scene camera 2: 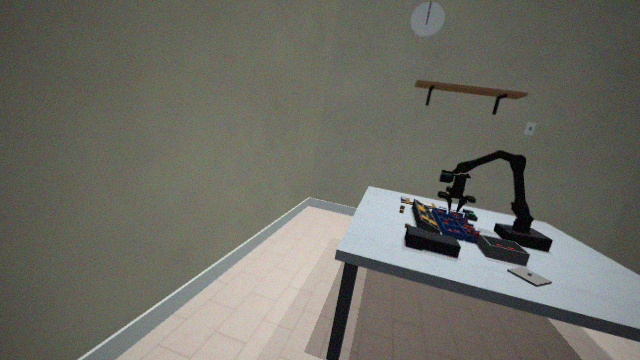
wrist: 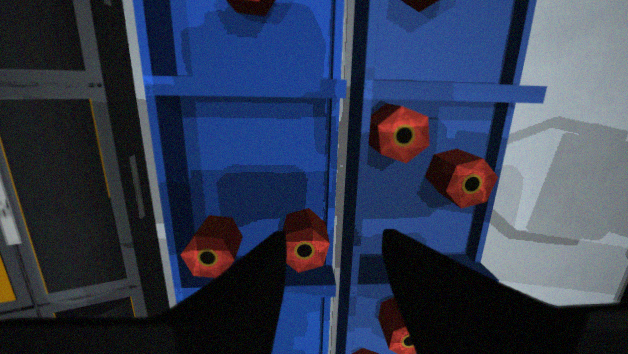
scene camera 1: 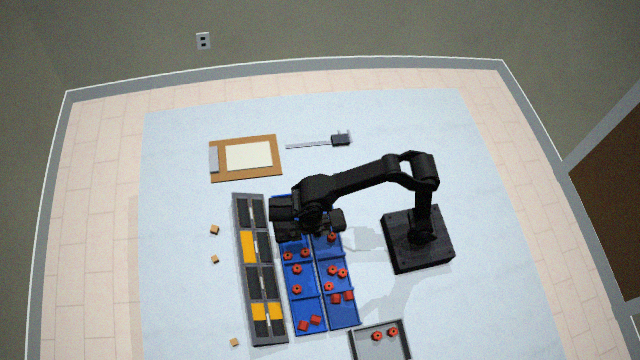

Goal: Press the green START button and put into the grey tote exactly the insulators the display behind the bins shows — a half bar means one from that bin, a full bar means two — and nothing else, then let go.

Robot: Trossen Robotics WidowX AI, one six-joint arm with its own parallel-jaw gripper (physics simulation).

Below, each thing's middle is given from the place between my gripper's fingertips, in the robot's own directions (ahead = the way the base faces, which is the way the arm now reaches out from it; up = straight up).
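With the brown board with cream pad [scene camera 1: 250,157] as my reference, I find my gripper 6 cm above it, 16 cm short of it and 33 cm to the left of it.
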